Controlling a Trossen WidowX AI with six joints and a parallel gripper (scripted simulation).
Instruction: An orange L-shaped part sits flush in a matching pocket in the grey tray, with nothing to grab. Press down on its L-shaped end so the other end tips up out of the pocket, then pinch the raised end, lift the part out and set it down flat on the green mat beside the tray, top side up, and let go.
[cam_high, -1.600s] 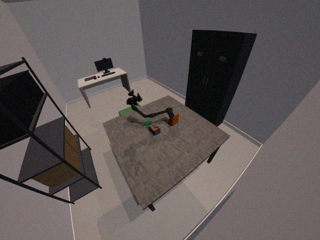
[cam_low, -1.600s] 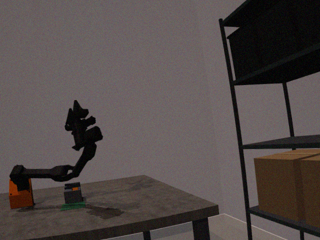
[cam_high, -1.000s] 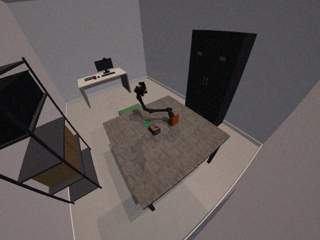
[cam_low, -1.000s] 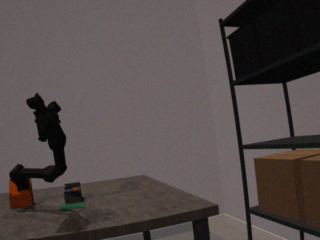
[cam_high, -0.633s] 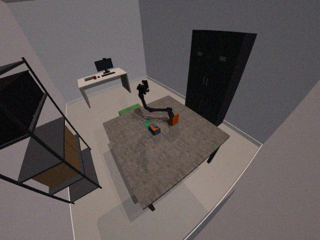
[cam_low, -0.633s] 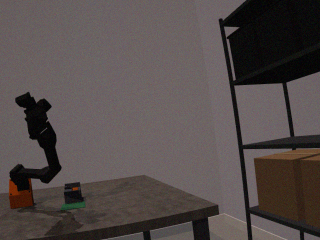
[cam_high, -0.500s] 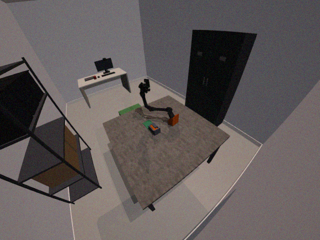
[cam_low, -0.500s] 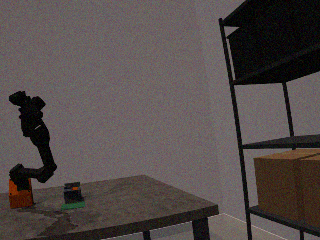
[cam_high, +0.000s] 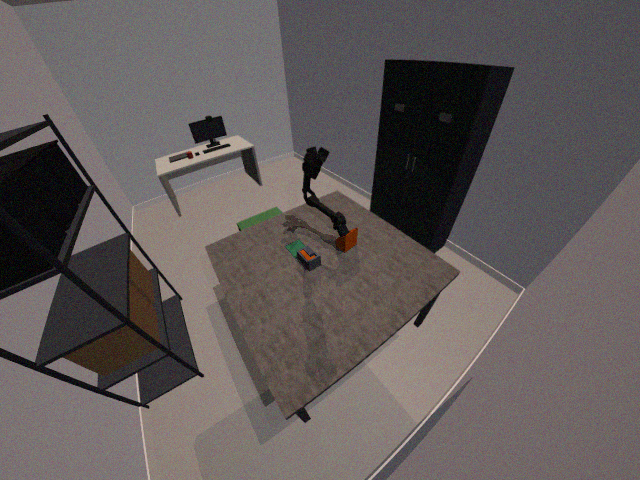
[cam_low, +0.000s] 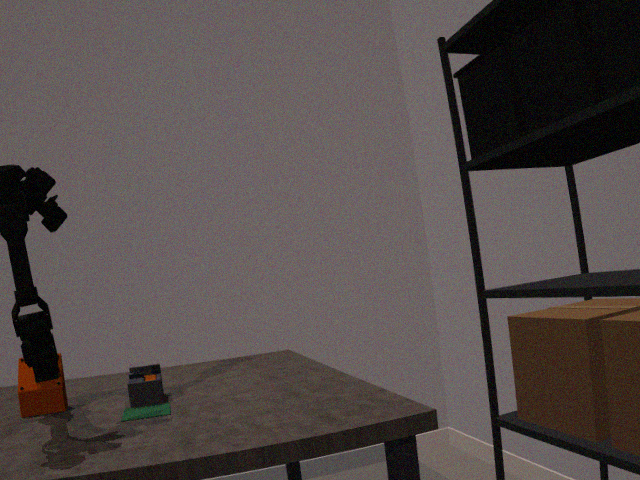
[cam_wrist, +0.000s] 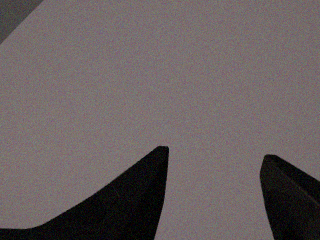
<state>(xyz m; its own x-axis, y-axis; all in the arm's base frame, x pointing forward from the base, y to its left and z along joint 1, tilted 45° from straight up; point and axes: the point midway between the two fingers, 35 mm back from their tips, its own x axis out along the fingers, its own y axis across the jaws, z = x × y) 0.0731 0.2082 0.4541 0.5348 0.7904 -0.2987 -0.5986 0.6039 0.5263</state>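
Right now the orange L-shaped part is 550 mm below my gripper tip, 210 mm ahead of it and 70 mm to the left of it. Round my gripper tip: green mat 610 mm below, 180 mm ahead, 90 mm to the right.
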